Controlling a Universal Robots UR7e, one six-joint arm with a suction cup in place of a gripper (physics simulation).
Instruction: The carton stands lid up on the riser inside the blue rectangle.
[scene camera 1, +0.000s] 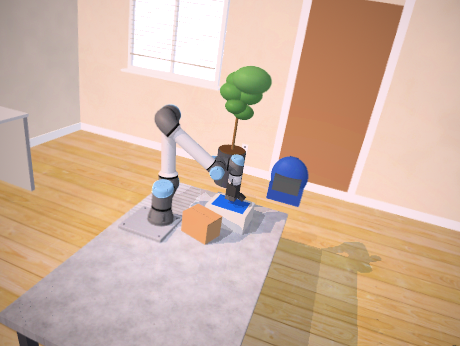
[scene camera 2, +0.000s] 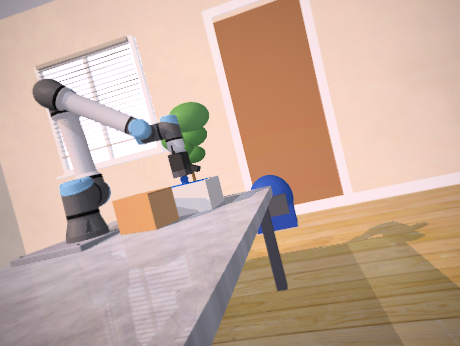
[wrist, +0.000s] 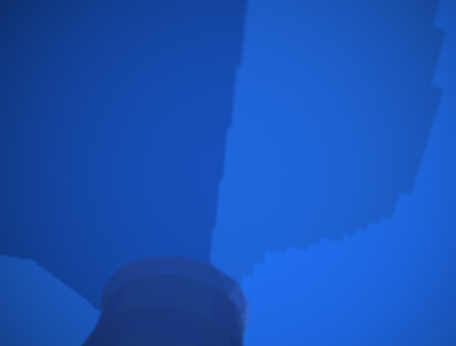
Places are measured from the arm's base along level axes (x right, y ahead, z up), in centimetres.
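Pixels of known places: hand, its tool point: (scene camera 1: 230, 204) (wrist: 184, 272); arm's base, origin of its link: (scene camera 1: 160, 219) (scene camera 2: 88, 237).
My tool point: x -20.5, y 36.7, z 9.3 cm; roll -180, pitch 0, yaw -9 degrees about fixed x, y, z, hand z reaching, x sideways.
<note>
For each thing: its top centre in the pictures, then the offset to it from my tool point. Level surfaces: height alone.
- orange-brown carton, centre of its top: (scene camera 2: 142, 193) (scene camera 1: 202, 213) dx +21.4, dy -11.5, dz +2.3 cm
- white riser, centre of its top: (wrist: 236, 306) (scene camera 2: 185, 183) (scene camera 1: 231, 203) dx +1.4, dy +0.2, dz +1.3 cm
- blue rectangle, centre of its top: (wrist: 236, 306) (scene camera 1: 231, 203) dx +1.4, dy +0.2, dz +1.3 cm
- grey table, height of its surface: dz -10.7 cm
The orange-brown carton (scene camera 1: 197, 226) (scene camera 2: 139, 213) stands on the table beside the riser, and a faint seam shows on its upper face in scene camera 1. The white riser (scene camera 1: 238, 222) (scene camera 2: 206, 195) stands behind it, with the blue rectangle (scene camera 1: 238, 207) (wrist: 325, 125) on its top. My gripper, a blue suction cup (scene camera 1: 232, 200) (scene camera 2: 184, 180) (wrist: 171, 272), points down and rests on the blue rectangle, with suction on. It is on the riser's top, apart from the carton. The cup's contact edge is partly hidden in the wrist view.
The grey table (scene camera 1: 150, 290) (scene camera 2: 90, 295) carries the arm's base plate (scene camera 1: 135, 226) beside the carton. A potted plant (scene camera 1: 248, 82) (scene camera 2: 190, 116) stands behind the arm. A blue domed object (scene camera 1: 290, 170) (scene camera 2: 272, 189) is beyond the table's far right corner.
</note>
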